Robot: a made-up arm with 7 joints. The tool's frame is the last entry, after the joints.
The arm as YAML. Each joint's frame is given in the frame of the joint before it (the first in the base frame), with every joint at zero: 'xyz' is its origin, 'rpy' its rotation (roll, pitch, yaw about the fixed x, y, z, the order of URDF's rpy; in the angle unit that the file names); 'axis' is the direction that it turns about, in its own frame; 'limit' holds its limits. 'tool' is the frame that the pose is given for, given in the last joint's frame.
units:
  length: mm
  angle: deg
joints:
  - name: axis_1
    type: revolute
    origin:
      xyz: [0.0, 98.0, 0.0]
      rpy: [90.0, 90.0, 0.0]
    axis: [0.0, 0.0, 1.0]
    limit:
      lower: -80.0
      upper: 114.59
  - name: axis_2
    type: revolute
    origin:
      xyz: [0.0, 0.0, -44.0]
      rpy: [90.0, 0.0, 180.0]
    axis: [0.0, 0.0, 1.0]
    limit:
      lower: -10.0
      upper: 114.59
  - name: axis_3
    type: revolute
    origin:
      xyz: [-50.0, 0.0, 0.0]
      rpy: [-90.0, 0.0, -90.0]
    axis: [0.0, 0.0, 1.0]
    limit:
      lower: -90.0
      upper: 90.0
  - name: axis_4
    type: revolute
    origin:
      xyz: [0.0, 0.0, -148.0]
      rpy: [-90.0, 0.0, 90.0]
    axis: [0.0, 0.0, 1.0]
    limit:
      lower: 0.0
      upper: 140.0
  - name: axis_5
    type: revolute
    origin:
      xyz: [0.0, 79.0, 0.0]
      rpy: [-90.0, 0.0, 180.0]
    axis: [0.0, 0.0, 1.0]
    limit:
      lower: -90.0
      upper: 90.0
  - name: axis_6
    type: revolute
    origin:
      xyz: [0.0, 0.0, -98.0]
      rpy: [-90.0, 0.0, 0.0]
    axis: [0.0, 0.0, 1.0]
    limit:
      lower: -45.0
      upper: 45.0
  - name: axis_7
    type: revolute
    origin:
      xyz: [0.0, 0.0, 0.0]
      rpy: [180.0, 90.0, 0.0]
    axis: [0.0, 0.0, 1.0]
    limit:
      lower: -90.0
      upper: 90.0
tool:
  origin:
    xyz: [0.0, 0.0, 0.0]
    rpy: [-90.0, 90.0, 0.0]
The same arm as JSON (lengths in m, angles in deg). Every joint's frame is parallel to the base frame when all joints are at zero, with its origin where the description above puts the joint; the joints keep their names.
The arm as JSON. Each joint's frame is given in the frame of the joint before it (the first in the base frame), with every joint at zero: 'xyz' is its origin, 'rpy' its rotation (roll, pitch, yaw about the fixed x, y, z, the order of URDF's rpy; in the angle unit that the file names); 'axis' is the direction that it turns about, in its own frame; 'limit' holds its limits. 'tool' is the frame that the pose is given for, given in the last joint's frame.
{
  "units": {
    "length": "m",
    "angle": "deg"
  },
  "joints": [
    {
      "name": "axis_1",
      "type": "revolute",
      "origin": {
        "xyz": [
          0.0,
          0.098,
          0.0
        ],
        "rpy": [
          0.0,
          0.0,
          0.0
        ]
      },
      "axis": [
        0.0,
        -1.0,
        0.0
      ],
      "limit": {
        "lower": -80.0,
        "upper": 114.59
      }
    },
    {
      "name": "axis_2",
      "type": "revolute",
      "origin": {
        "xyz": [
          0.0,
          0.044,
          0.0
        ],
        "rpy": [
          0.0,
          0.0,
          0.0
        ]
      },
      "axis": [
        1.0,
        0.0,
        0.0
      ],
      "limit": {
        "lower": -10.0,
        "upper": 114.59
      }
    },
    {
      "name": "axis_3",
      "type": "revolute",
      "origin": {
        "xyz": [
          0.0,
          0.0,
          -0.05
        ],
        "rpy": [
          0.0,
          0.0,
          0.0
        ]
      },
      "axis": [
        0.0,
        0.0,
        1.0
      ],
      "limit": {
        "lower": -90.0,
        "upper": 90.0
      }
    },
    {
      "name": "axis_4",
      "type": "revolute",
      "origin": {
        "xyz": [
          0.0,
          0.0,
          -0.148
        ],
        "rpy": [
          0.0,
          0.0,
          0.0
        ]
      },
      "axis": [
        0.0,
        -1.0,
        0.0
      ],
      "limit": {
        "lower": 0.0,
        "upper": 140.0
      }
    },
    {
      "name": "axis_5",
      "type": "revolute",
      "origin": {
        "xyz": [
          0.0,
          0.0,
          -0.079
        ],
        "rpy": [
          0.0,
          0.0,
          0.0
        ]
      },
      "axis": [
        0.0,
        0.0,
        1.0
      ],
      "limit": {
        "lower": -90.0,
        "upper": 90.0
      }
    },
    {
      "name": "axis_6",
      "type": "revolute",
      "origin": {
        "xyz": [
          0.0,
          0.0,
          -0.098
        ],
        "rpy": [
          0.0,
          0.0,
          0.0
        ]
      },
      "axis": [
        0.0,
        1.0,
        0.0
      ],
      "limit": {
        "lower": -45.0,
        "upper": 45.0
      }
    },
    {
      "name": "axis_7",
      "type": "revolute",
      "origin": {
        "xyz": [
          0.0,
          0.0,
          0.0
        ],
        "rpy": [
          0.0,
          0.0,
          0.0
        ]
      },
      "axis": [
        -1.0,
        0.0,
        0.0
      ],
      "limit": {
        "lower": -90.0,
        "upper": 90.0
      }
    }
  ],
  "tool": {
    "origin": {
      "xyz": [
        0.0,
        0.0,
        0.0
      ],
      "rpy": [
        0.0,
        0.0,
        0.0
      ]
    }
  }
}

